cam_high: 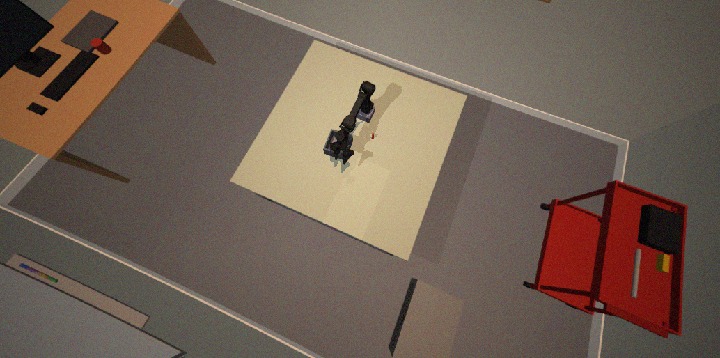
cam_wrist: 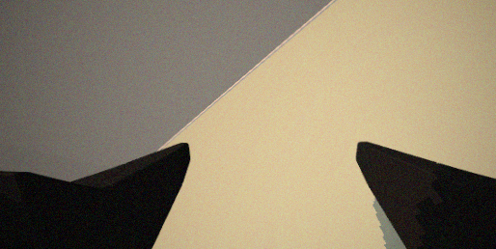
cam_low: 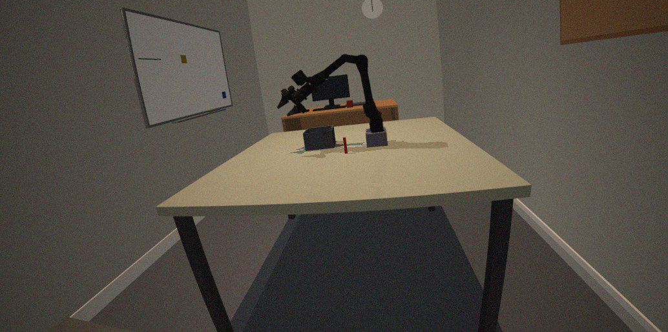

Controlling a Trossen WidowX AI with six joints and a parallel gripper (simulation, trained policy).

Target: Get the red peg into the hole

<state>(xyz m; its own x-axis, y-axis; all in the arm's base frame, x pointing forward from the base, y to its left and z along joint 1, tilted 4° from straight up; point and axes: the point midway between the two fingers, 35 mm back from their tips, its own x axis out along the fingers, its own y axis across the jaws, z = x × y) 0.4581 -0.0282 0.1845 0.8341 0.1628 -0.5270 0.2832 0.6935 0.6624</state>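
Now: gripper tip 320 mm past the red peg, 190 mm above it and 120 mm to the right of it. Round my gripper tip: dark box: 200 mm below, 170 mm behind, 80 mm to the right; grey plate: 180 mm below, 170 mm behind, 80 mm to the right.
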